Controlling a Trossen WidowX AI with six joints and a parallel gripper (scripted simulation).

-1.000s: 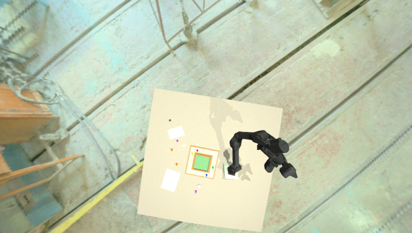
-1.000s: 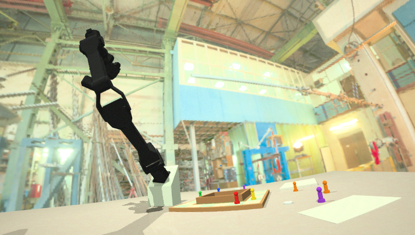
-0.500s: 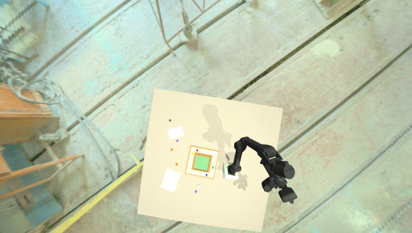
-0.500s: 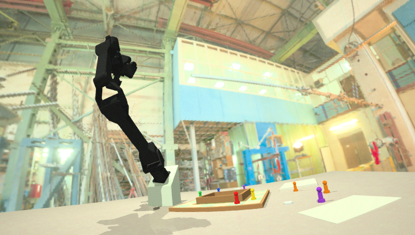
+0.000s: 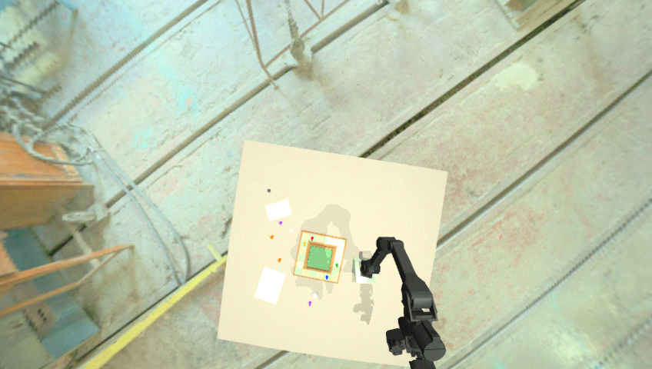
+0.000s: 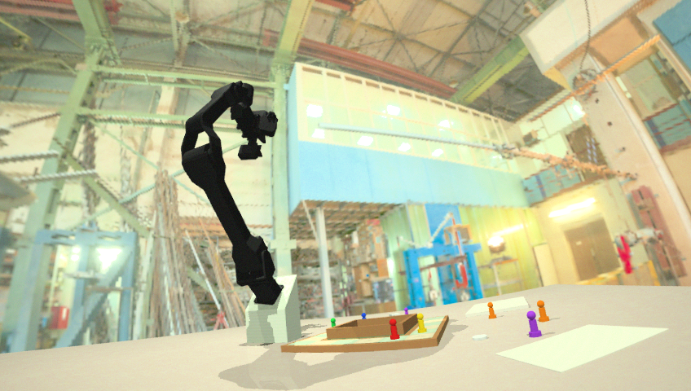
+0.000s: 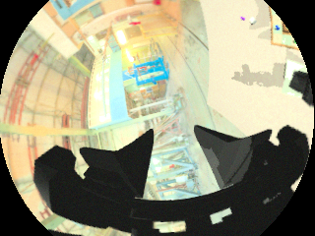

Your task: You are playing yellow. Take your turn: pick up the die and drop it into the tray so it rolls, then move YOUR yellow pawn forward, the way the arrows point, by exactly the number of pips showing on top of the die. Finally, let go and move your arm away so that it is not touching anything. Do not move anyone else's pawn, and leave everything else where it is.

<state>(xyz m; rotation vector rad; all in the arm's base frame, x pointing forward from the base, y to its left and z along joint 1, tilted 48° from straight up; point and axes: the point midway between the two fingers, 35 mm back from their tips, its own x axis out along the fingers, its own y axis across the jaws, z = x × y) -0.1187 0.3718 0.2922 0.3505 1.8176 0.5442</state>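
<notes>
Now: gripper tip 320 mm short of the white die, 180 mm to the right of it and 580 mm above it. From my gripper tip the other things lie so: green pawn 230 mm ahead, 30 mm to the right, 570 mm below; blue pawn 270 mm ahead, 60 mm to the left, 570 mm below; tray floor 340 mm ahead, 50 mm to the right, 590 mm below.
</notes>
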